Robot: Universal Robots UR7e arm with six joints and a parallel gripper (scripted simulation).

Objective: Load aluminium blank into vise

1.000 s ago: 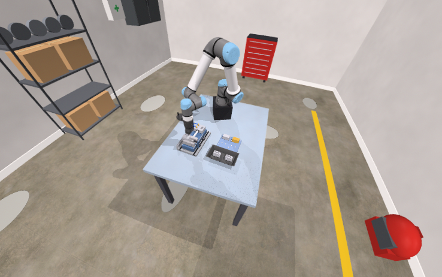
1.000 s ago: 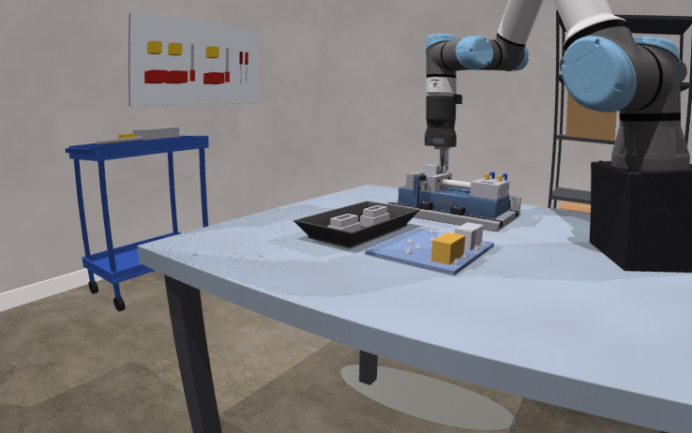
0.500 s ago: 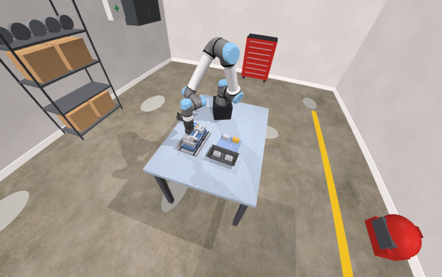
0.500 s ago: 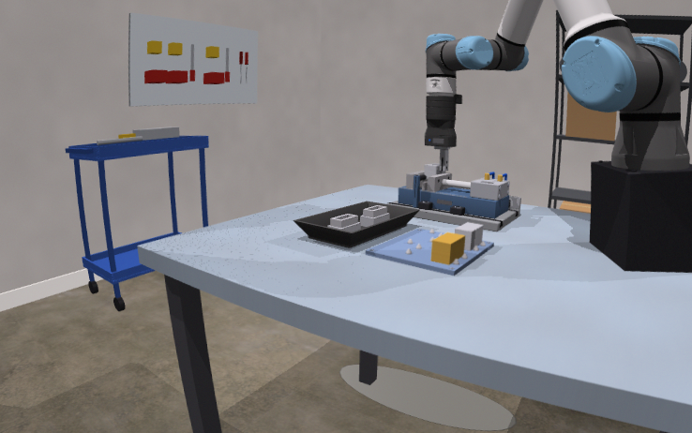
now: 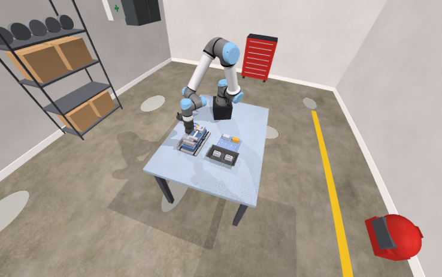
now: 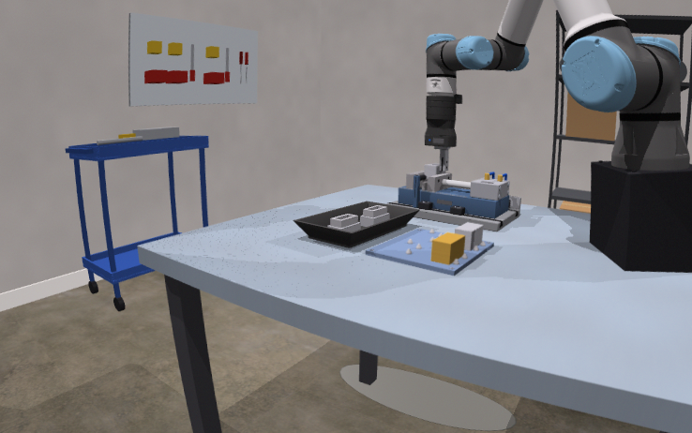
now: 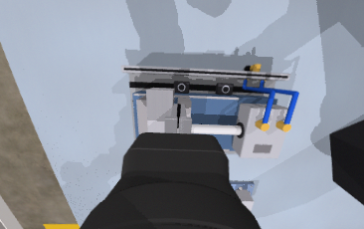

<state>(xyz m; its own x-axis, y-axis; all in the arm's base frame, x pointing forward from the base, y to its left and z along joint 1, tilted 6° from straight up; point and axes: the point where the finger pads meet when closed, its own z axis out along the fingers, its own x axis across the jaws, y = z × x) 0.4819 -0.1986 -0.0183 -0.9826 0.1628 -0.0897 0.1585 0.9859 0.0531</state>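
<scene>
Right now my hand is 8 cm above the vise, 4 cm to the right of it and 4 cm past it. From my hand the other things lie so: brass blank (40 cm to the left, 13 cm behind, 9 cm below).
</scene>
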